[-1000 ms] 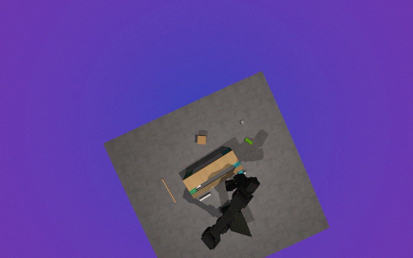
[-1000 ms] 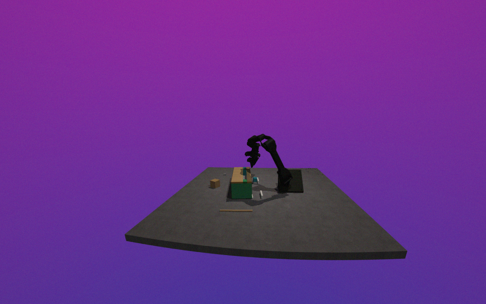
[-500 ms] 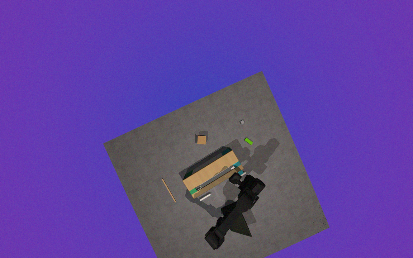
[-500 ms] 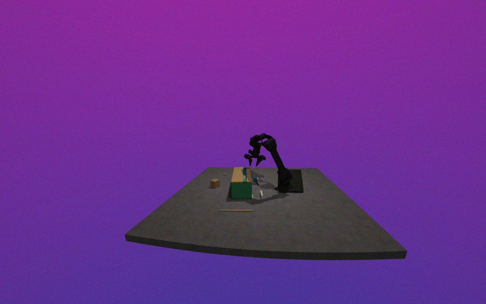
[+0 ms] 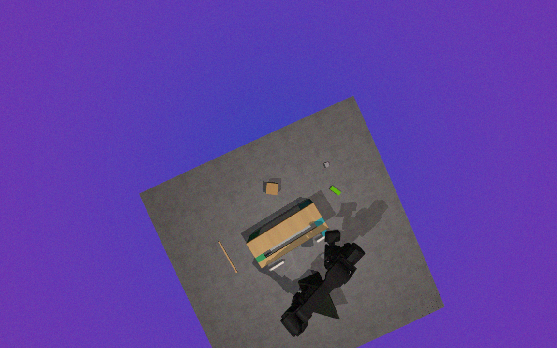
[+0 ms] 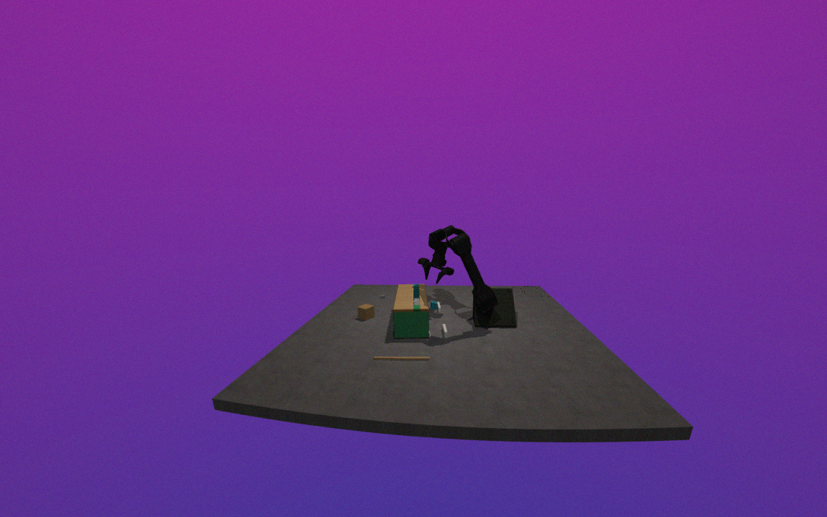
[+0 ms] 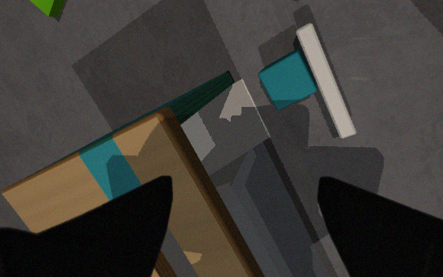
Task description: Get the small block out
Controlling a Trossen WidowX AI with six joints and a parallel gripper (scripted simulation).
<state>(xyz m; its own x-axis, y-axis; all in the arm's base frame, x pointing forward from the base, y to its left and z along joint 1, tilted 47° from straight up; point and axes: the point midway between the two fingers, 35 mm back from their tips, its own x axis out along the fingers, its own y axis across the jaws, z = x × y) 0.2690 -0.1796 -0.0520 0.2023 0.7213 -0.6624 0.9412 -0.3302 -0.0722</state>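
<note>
Now: the teal block 1 cm behind my gripper tip, 2 cm to the right of it and 13 cm below it. The rest, counted from my gripper tip: tan cube 31 cm ahead, 16 cm to the left, 12 cm below; box 3 cm ahead, 16 cm to the left, 9 cm below; thin wooden stick 3 cm ahead, 52 cm to the left, 15 cm below.
</note>
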